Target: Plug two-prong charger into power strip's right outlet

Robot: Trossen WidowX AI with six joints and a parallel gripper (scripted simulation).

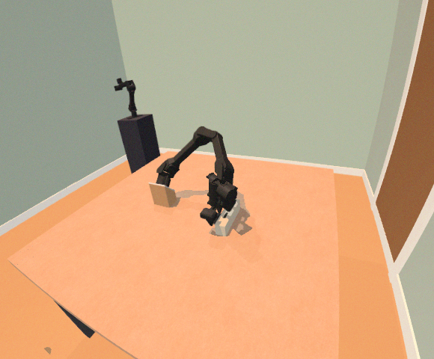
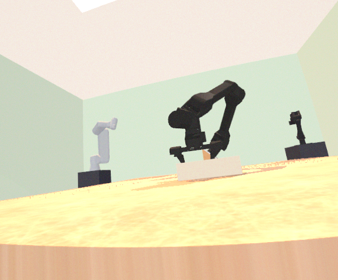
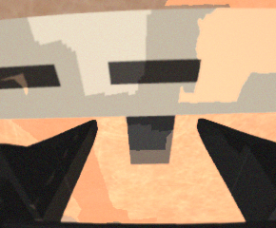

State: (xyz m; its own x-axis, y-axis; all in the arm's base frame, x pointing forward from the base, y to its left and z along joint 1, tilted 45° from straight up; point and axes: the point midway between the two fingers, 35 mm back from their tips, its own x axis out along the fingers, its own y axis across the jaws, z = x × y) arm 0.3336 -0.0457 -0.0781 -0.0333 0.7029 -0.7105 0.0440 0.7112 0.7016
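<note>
The black charger is 20 mm ahead of my gripper tip and 10 mm above it.
</note>
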